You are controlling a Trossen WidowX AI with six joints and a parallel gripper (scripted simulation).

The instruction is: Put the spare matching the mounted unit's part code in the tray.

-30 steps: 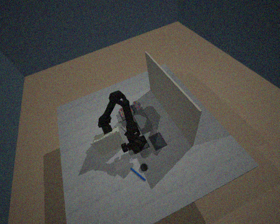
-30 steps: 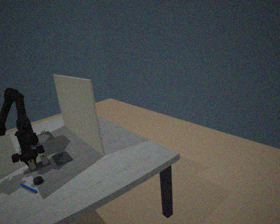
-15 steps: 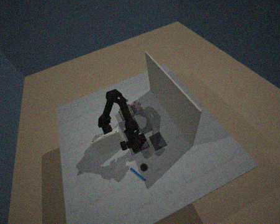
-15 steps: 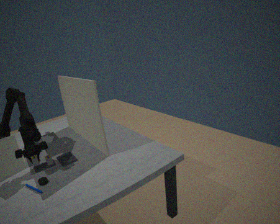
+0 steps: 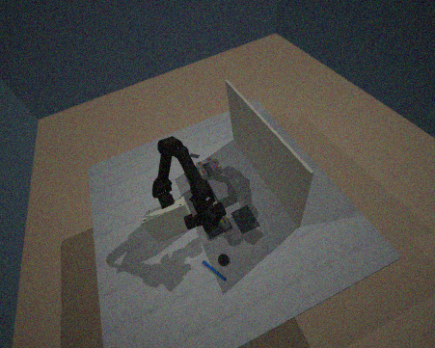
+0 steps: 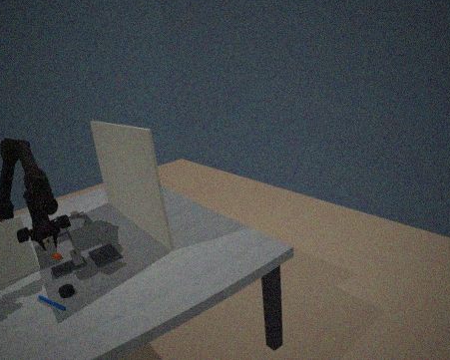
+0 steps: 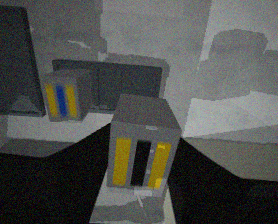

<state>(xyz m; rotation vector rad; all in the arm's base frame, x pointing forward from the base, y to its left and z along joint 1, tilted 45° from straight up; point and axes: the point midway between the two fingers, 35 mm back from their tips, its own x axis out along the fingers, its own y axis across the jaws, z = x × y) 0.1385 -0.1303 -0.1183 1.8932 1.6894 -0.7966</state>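
Now: gripper tip 180 mm short of the tray, 30 mm to the left of it and 90 mm above it. From my gripper tip the other things lie so: tall grey panel 400 mm ahead, 150 mm to the left, 130 mm above; blue pen 70 mm behind, 180 mm to the right, 90 mm below.
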